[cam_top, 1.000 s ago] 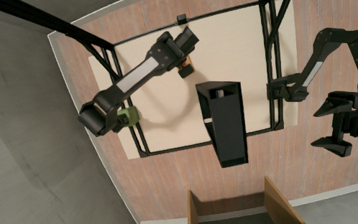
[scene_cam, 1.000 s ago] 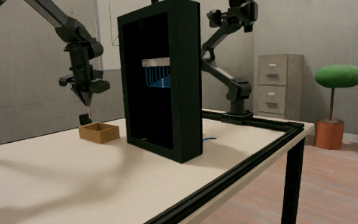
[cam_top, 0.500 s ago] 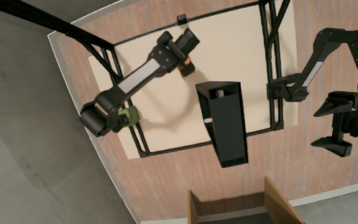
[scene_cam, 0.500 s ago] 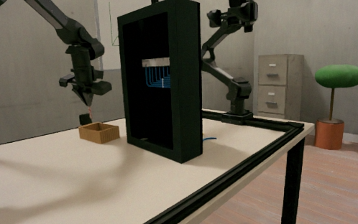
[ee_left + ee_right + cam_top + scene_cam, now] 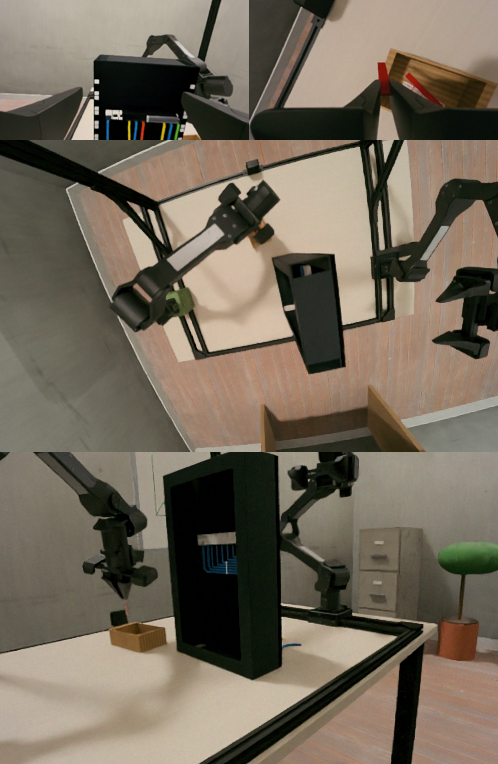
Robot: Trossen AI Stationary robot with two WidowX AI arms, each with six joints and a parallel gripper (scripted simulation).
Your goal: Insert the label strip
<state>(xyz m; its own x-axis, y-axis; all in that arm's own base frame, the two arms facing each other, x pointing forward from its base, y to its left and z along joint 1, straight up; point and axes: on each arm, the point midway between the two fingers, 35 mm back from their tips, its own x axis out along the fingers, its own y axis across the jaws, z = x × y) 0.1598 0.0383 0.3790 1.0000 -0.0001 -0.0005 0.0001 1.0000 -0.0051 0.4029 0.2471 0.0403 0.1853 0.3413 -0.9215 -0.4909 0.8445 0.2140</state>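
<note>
Now: right hand 4 cm short of the box, 1 cm to the right of it and 14 cm above it.
</note>
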